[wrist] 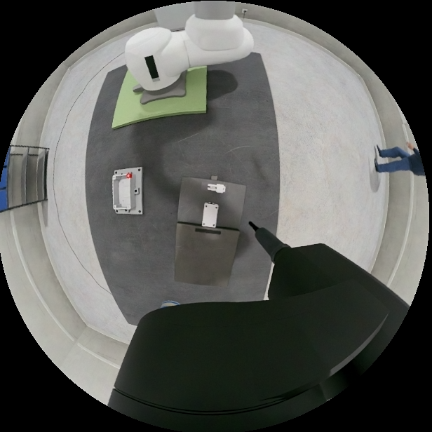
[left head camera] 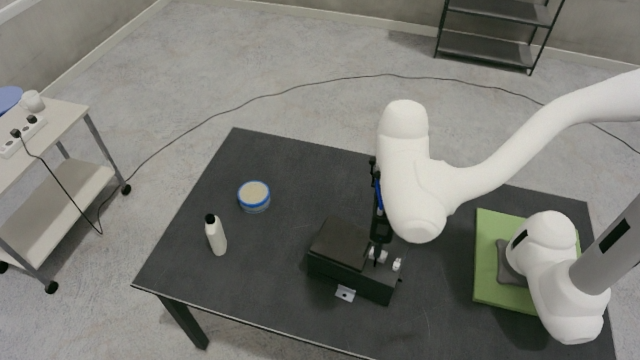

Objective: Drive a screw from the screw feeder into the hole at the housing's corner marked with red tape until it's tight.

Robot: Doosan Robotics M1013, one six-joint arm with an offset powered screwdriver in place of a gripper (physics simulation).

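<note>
The black screwdriver (left head camera: 375, 263) (wrist: 251, 223) points down with its thin tip in view. No screw can be made out on the tip. In the head view it overlaps the feeder's lower deck; in the wrist view it shows beside the feeder's edge. Its height above the feeder is unclear. The dark box-shaped screw feeder (left head camera: 347, 272) (wrist: 205, 257) has a raised lid part and a lower deck with a white plate (wrist: 210, 215) and a small white fitting (left head camera: 396, 264) (wrist: 216, 188). The grey housing (wrist: 138, 206) stands apart from it, with red tape (wrist: 129, 175) at one corner. The arm hides the housing in the head view.
A white bottle (left head camera: 216, 237) and a round blue-rimmed tub (left head camera: 254, 196) stand on the dark table (left head camera: 280, 270). A small metal tab (left head camera: 345, 293) shows at the feeder's front. The robot base stands on a green board (left head camera: 487, 260) (wrist: 195, 95). A trolley and a shelf rack stand beyond the table.
</note>
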